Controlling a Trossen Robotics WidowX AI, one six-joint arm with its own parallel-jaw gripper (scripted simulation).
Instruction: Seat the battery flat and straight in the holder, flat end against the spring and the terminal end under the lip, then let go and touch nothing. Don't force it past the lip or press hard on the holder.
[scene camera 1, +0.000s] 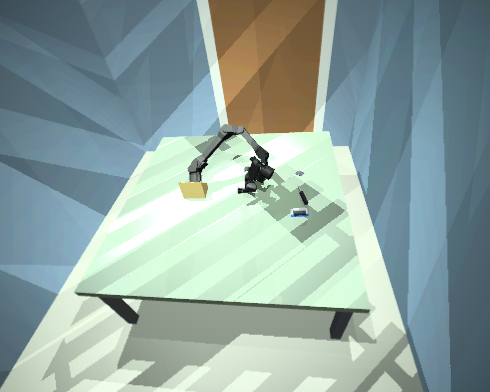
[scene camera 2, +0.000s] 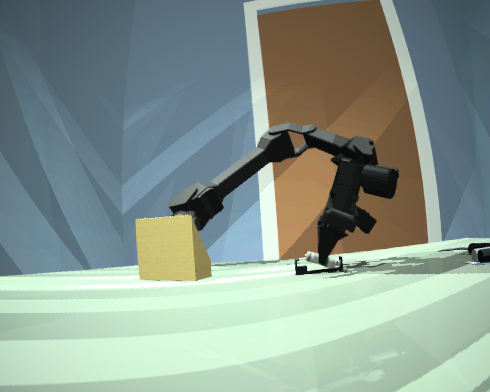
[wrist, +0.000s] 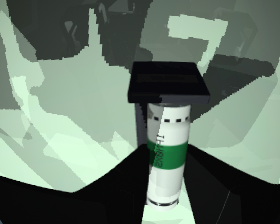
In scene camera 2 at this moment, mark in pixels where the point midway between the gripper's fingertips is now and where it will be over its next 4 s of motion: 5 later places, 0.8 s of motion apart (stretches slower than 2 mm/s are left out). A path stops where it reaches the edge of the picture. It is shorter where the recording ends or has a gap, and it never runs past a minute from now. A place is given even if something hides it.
My gripper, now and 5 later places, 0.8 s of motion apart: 320, 263; 320, 266; 320, 267; 320, 268; 315, 269; 313, 242
